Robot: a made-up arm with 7 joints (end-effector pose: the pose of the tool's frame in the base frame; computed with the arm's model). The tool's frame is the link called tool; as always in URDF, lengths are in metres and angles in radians. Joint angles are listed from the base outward.
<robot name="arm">
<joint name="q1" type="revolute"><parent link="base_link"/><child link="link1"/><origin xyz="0 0 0.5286" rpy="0 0 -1.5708"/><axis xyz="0 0 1"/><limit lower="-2.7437" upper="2.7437" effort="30" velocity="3.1"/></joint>
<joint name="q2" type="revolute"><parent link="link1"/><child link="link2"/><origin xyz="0 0 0" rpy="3.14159 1.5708 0"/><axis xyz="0 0 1"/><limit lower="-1.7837" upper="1.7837" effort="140" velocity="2.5"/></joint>
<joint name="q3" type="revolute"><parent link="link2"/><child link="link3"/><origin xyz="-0.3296 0 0" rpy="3.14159 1.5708 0"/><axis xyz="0 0 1"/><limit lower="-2.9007" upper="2.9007" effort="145" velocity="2.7"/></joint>
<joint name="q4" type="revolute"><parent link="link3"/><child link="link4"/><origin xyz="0 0.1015 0" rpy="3.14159 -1.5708 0"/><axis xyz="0 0 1"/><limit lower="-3.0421" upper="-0.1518" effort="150" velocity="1.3"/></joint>
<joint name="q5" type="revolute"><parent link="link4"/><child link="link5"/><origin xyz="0.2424 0.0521 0" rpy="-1.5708 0 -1.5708"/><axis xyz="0 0 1"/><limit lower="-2.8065" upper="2.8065" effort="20" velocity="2.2"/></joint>
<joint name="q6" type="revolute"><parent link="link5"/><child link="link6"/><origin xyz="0 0 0" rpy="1.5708 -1.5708 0"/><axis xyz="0 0 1"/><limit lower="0.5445" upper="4.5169" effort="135" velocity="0.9"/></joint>
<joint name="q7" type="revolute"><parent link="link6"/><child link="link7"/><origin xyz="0 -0.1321 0" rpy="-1.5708 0 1.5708"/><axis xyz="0 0 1"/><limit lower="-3.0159" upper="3.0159" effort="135" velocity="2.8"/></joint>
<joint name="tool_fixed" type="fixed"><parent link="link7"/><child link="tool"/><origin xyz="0 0 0" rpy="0 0 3.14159"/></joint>
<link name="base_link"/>
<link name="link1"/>
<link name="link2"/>
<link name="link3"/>
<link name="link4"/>
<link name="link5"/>
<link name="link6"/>
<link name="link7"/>
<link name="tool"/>
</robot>
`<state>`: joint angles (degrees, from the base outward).
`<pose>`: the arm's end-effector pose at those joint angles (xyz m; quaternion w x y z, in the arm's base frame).
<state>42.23 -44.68 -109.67 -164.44 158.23 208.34 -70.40</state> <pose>-0.0611 -0.1578 0.5780 0.2272 -0.2337 0.9082 0.2625</pose>
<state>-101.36 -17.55 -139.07 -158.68 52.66 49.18 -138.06</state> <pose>-0.1716 0.1598 0.5008 0.5863 0.1767 -0.3505 0.7086</pose>
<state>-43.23 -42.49 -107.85 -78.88 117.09 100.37 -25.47</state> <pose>-0.5986 -0.0279 0.7458 0.0064 -0.0206 -0.2292 0.9731</pose>
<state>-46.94 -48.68 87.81 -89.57 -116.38 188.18 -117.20</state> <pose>0.0267 0.4539 0.6648 0.5850 -0.7110 0.2158 -0.3251</pose>
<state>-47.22 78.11 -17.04 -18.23 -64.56 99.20 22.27</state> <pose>0.4683 -0.5482 0.5182 0.6300 0.6533 -0.3939 -0.1453</pose>
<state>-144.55 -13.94 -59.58 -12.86 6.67 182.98 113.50</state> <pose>0.1459 0.0873 1.1047 0.6582 -0.0562 0.0946 0.7448</pose>
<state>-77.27 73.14 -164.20 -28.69 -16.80 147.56 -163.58</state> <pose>0.0770 -0.6208 0.8213 0.5540 0.0522 -0.1073 0.8239</pose>
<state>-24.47 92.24 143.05 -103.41 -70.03 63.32 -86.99</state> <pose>0.3966 0.1719 0.8512 0.0372 -0.0379 -0.9745 -0.2180</pose>
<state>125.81 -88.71 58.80 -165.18 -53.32 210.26 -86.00</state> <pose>-0.1101 -0.3125 0.5907 0.1880 -0.7400 -0.0339 0.6449</pose>
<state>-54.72 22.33 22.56 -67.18 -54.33 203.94 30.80</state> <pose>0.3509 -0.1877 0.9400 0.2402 0.5854 0.0115 0.7743</pose>
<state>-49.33 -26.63 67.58 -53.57 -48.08 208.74 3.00</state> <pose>-0.0236 0.3170 1.0044 0.2049 -0.0092 0.4264 0.8810</pose>
